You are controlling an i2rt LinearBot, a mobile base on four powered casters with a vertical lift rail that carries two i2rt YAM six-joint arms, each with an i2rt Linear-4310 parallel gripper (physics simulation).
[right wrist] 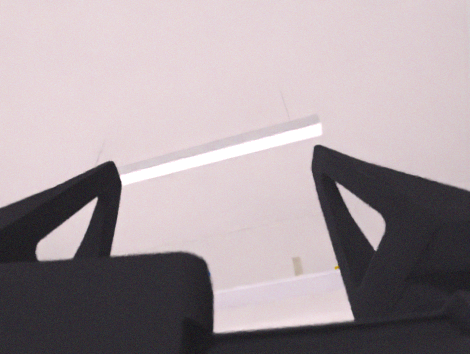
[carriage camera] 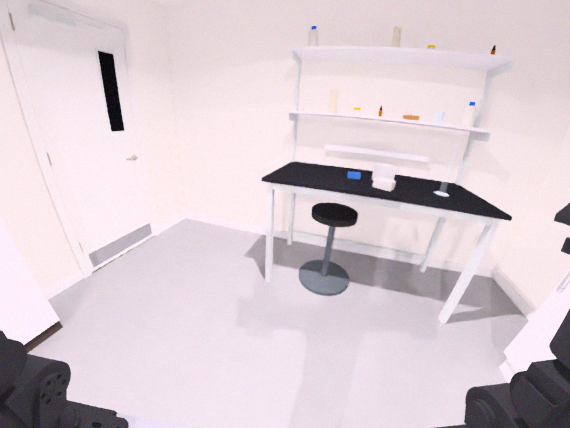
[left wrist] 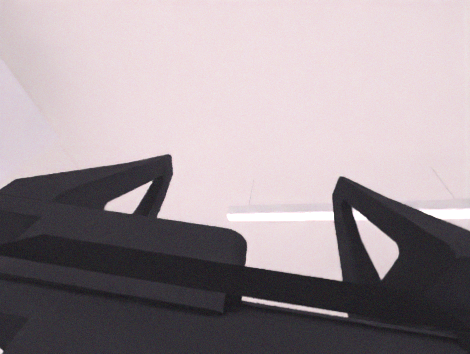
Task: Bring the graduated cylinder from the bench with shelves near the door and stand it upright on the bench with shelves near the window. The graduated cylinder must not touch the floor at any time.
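Places are measured from the left arm's base along level axes (x back, y right, z up), in millimetres.
Where they show: left gripper, fingertip midpoint: (left wrist: 252,174); right gripper, fingertip midpoint: (right wrist: 215,163).
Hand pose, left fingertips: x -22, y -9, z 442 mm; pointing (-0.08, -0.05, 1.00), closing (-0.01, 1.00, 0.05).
Things, the pixels of their top centre, and the offset from my left fingertips.
- clear graduated cylinder at its top centre: (carriage camera: 457,144) dx -1192, dy +1393, dz -47 mm
- black stool at its top centre: (carriage camera: 333,216) dx -1393, dy +717, dz -686 mm
- blue box at its top centre: (carriage camera: 354,172) dx -1458, dy +838, dz -342 mm
- white box at its top centre: (carriage camera: 385,164) dx -1391, dy +1037, dz -252 mm
In the carriage view a clear graduated cylinder (carriage camera: 445,177) stands upright on its round base at the right part of the black top of the bench with shelves (carriage camera: 384,186), which stands near the white door (carriage camera: 78,137). The bench is across the room from me. My left gripper (left wrist: 252,174) is open and empty, pointing up at the ceiling. My right gripper (right wrist: 215,163) is open and empty too, also pointing up. Only the arm bases show at the bottom corners of the carriage view.
A black stool (carriage camera: 330,246) stands in front of the bench. A blue box (carriage camera: 353,174) and a white box (carriage camera: 383,177) lie on the bench top. Bottles and small items line the two shelves (carriage camera: 391,117). White furniture edges show at the left and right sides.
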